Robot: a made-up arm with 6 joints.
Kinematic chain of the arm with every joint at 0, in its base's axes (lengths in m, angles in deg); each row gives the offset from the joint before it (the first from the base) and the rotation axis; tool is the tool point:
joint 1: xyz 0 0 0.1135 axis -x
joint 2: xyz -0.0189 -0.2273 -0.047 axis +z
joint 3: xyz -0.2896 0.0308 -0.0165 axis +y
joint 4: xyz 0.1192 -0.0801 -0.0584 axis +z
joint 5: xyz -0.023 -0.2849 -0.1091 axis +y
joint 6: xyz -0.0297 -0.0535 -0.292 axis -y
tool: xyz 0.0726 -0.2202 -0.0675
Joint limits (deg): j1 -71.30..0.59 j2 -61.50..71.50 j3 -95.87..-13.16 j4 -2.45..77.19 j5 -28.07..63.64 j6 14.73..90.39
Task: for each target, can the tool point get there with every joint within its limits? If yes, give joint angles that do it. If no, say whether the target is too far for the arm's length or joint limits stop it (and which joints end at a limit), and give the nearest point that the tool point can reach.
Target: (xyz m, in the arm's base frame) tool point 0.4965 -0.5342 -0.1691
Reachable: yes | joints -35.76 29.29 -70.87 28.89 22.43 33.29
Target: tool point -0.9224 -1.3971 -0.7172
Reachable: no: too far | nearest point -0.4581 -0.7956 -0.3596 | short by 0.840 m
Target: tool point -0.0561 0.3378 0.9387
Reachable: no: joint limits stop it (at a limit: joint 1, joint 2, joint 4, joint 5, joint 6) | nearest point 0.0569 0.0350 0.6665 | short by 0.423 m
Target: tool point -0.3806 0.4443 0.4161
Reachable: no: joint limits stop it (at a limit: joint 1, joint 2, joint 4, joint 5, joint 6) | nearest point 0.1309 0.3847 0.2475 | short by 0.542 m
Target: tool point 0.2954 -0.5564 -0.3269
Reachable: yes | joints -46.37 -4.16 -53.40 38.94 -3.21 67.17
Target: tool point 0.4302 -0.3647 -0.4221
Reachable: yes | joints -48.41 17.95 -42.16 44.53 36.07 65.29
